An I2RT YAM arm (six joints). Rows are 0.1 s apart.
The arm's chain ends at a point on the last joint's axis. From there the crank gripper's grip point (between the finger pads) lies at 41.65 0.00 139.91 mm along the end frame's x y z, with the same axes.
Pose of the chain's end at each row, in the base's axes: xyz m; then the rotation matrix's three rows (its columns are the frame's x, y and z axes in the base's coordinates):
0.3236, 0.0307, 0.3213; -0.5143, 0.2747, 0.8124; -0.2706, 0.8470, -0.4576; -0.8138, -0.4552, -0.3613
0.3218, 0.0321, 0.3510; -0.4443, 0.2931, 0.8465; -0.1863, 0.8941, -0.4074; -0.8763, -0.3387, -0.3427
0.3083, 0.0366, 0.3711; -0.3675, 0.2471, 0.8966; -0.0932, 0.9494, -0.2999; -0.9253, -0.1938, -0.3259
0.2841, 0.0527, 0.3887; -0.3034, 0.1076, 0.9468; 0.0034, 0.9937, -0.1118; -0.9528, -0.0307, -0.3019
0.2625, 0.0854, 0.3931; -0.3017, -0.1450, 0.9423; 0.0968, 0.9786, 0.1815; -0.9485, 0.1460, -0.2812
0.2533, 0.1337, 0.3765; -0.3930, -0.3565, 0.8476; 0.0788, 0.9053, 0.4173; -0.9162, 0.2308, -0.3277
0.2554, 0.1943, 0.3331; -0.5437, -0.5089, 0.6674; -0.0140, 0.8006, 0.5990; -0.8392, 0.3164, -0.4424
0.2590, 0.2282, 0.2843; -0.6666, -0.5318, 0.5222; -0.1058, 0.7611, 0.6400; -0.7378, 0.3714, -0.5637
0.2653, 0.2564, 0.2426; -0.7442, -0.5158, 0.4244; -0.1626, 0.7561, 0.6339; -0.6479, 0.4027, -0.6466
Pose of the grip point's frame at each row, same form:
0.4158, -0.0446, 0.2369; -0.5143, 0.2747, 0.8124; -0.2706, 0.8470, -0.4576; -0.8138, -0.4552, -0.3613
0.4217, -0.0327, 0.2666; -0.4443, 0.2931, 0.8465; -0.1863, 0.8941, -0.4074; -0.8763, -0.3387, -0.3427
0.4184, -0.0092, 0.2870; -0.3675, 0.2471, 0.8966; -0.0932, 0.9494, -0.2999; -0.9253, -0.1938, -0.3259
0.4039, 0.0372, 0.3068; -0.3034, 0.1076, 0.9468; 0.0034, 0.9937, -0.1118; -0.9528, -0.0307, -0.3019
0.3818, 0.1148, 0.3143; -0.3017, -0.1450, 0.9423; 0.0968, 0.9786, 0.1815; -0.9485, 0.1460, -0.2812
0.3555, 0.1954, 0.2925; -0.3930, -0.3565, 0.8476; 0.0788, 0.9053, 0.4173; -0.9162, 0.2308, -0.3277
0.3261, 0.2775, 0.2363; -0.5437, -0.5089, 0.6674; -0.0140, 0.8006, 0.5990; -0.8392, 0.3164, -0.4424
0.3043, 0.3133, 0.1747; -0.6666, -0.5318, 0.5222; -0.1058, 0.7611, 0.6400; -0.7378, 0.3714, -0.5637
0.2937, 0.3383, 0.1251; -0.7442, -0.5158, 0.4244; -0.1626, 0.7561, 0.6339; -0.6479, 0.4027, -0.6466

